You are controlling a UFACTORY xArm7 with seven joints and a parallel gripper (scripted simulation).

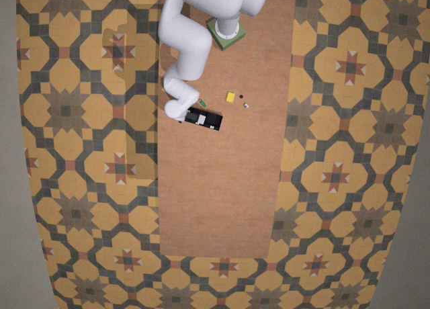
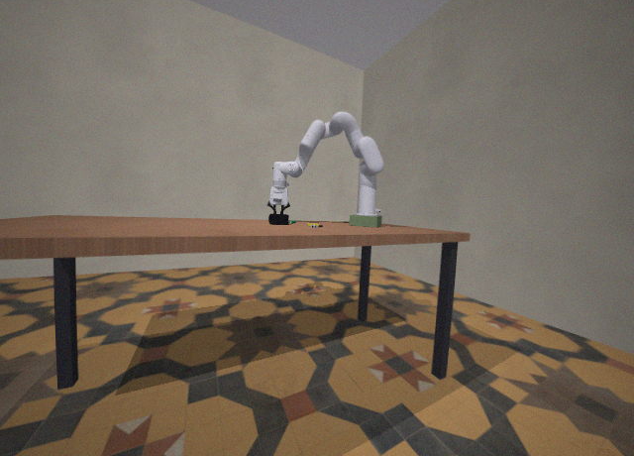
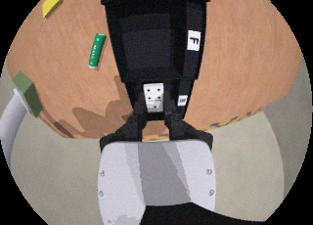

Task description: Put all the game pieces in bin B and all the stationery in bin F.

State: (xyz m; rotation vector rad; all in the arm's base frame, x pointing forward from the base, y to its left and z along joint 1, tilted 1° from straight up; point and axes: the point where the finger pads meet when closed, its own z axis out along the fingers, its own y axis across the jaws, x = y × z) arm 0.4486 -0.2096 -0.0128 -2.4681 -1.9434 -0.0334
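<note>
The yellow block is 9 cm behind my hand, 25 cm to the left of it and 4 cm below it. Also, from my hand: white piece 2 cm below; green piece 5 cm behind, 10 cm to the left, 3 cm below; black triple bin 3 cm ahead, 8 cm to the left, 2 cm below.
</note>
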